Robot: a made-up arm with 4 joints. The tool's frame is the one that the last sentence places.
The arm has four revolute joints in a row. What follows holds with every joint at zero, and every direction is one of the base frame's.
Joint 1 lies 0.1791 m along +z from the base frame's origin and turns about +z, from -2.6 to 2.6 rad.
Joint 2 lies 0.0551 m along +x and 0.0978 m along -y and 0.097 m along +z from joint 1 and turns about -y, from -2.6 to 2.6 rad.
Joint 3 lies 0.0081 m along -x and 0.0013 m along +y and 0.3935 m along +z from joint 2 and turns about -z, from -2.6 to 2.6 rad.
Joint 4 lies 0.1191 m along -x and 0.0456 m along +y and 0.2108 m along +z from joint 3 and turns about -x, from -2.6 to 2.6 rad.
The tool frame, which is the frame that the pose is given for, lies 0.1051 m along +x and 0.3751 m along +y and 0.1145 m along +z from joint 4; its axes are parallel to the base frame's.
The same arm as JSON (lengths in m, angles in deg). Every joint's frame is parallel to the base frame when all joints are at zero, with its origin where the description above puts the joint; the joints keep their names.
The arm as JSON. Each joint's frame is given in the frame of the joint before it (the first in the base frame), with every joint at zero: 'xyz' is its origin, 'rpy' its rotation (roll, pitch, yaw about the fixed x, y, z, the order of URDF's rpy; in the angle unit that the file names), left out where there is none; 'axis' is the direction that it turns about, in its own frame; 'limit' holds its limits. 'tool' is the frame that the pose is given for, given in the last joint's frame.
{"units": {"length": "m", "angle": "deg"}, "joints": [
  {"name": "joint 1", "type": "revolute", "origin": {"xyz": [0.0, 0.0, 0.1791]}, "axis": "+z", "limit": {"lower": -148.97, "upper": 148.97}},
  {"name": "joint 2", "type": "revolute", "origin": {"xyz": [0.0551, -0.0978, 0.097]}, "axis": "-y", "limit": {"lower": -148.97, "upper": 148.97}},
  {"name": "joint 3", "type": "revolute", "origin": {"xyz": [-0.0081, 0.0013, 0.3935]}, "axis": "-z", "limit": {"lower": -148.97, "upper": 148.97}},
  {"name": "joint 4", "type": "revolute", "origin": {"xyz": [-0.1191, 0.0456, 0.2108]}, "axis": "-x", "limit": {"lower": -148.97, "upper": 148.97}}
], "tool": {"origin": {"xyz": [0.1051, 0.3751, 0.1145]}}}

